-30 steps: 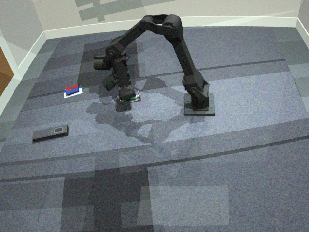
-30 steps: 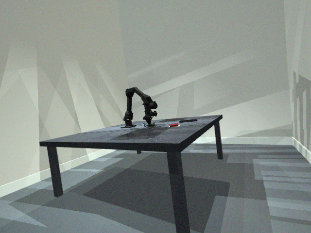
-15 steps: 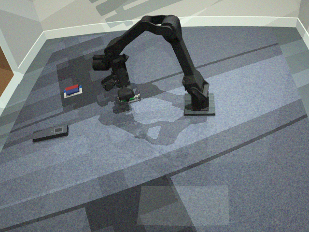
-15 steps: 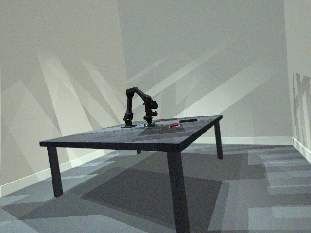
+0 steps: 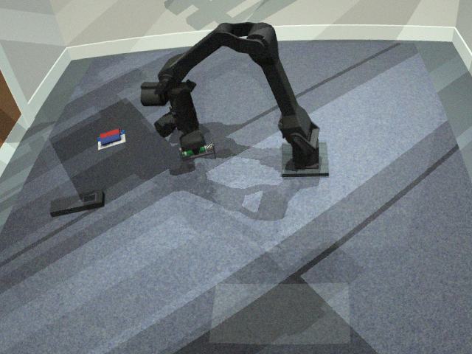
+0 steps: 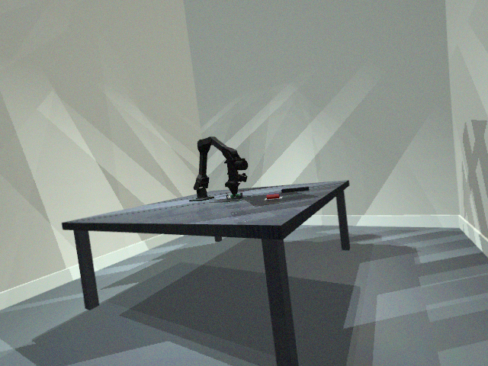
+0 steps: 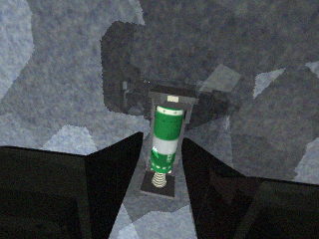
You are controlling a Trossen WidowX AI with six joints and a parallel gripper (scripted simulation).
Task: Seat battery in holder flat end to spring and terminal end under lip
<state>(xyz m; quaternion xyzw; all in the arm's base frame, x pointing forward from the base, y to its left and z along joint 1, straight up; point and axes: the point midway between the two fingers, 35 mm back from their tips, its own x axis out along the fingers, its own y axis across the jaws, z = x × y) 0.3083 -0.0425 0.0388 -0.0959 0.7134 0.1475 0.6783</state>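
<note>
The battery is right at my gripper tip. Round my gripper tip: black flat device: 310 mm ahead, 190 mm to the left.
</note>
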